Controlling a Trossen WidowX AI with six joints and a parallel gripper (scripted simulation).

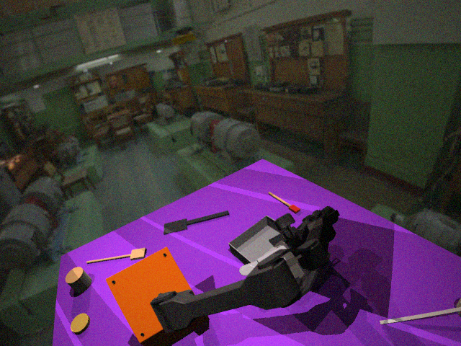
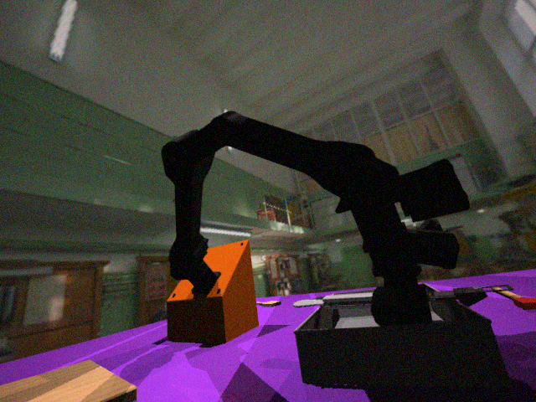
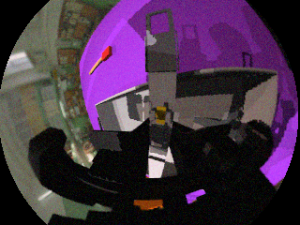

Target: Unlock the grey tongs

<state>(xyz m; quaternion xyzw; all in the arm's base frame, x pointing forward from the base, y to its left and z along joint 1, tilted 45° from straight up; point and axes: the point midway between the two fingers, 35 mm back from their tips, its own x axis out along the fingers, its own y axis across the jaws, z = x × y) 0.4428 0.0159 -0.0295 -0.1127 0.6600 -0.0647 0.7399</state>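
My gripper tip is now 5 cm past the roasting tin. Round my gripper tip: dark spatula (39 cm to the left, 26 cm behind, 3 cm below); wooden board (45 cm to the right, 43 cm behind, 3 cm below); red-headed brush (22 cm to the left, 16 cm ahead, 3 cm below).
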